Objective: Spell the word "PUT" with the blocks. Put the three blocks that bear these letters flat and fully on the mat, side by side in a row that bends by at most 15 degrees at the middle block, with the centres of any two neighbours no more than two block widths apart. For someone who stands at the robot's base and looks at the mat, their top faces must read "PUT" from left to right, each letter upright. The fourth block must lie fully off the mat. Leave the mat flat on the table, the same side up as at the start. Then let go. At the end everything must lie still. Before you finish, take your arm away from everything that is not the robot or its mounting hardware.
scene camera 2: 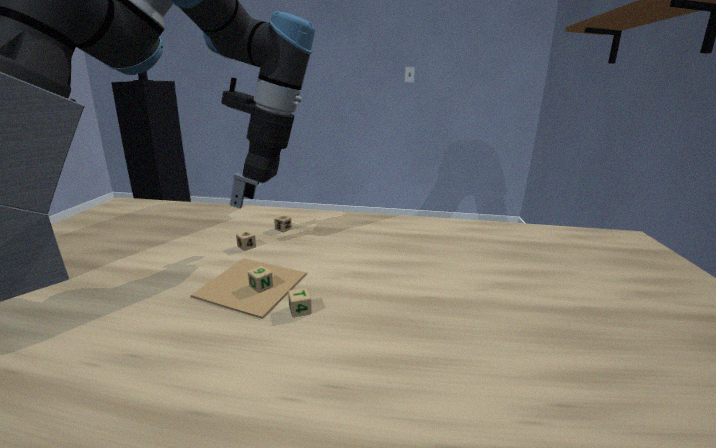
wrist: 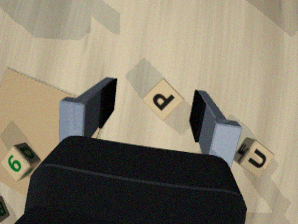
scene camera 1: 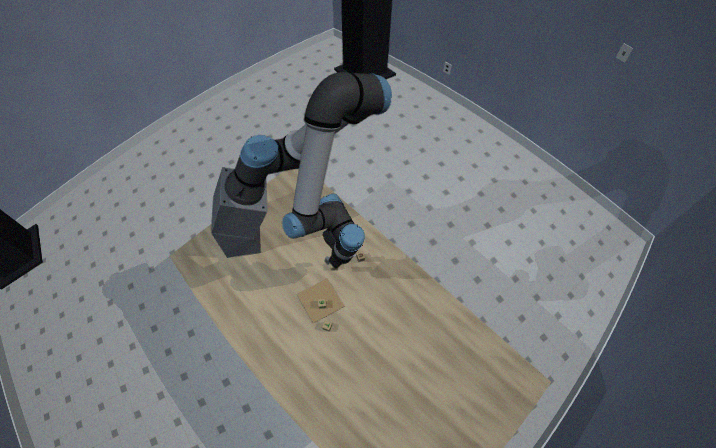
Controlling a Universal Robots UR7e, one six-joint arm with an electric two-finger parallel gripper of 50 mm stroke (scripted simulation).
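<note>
Tan mat visible at (scene camera 2: 231, 289) and (scene camera 1: 309, 297). My gripper: (scene camera 2: 242, 201), and (wrist: 153, 100) in the wrist view. The U block is at (wrist: 252, 155); the P block is at (wrist: 162, 99).
</note>
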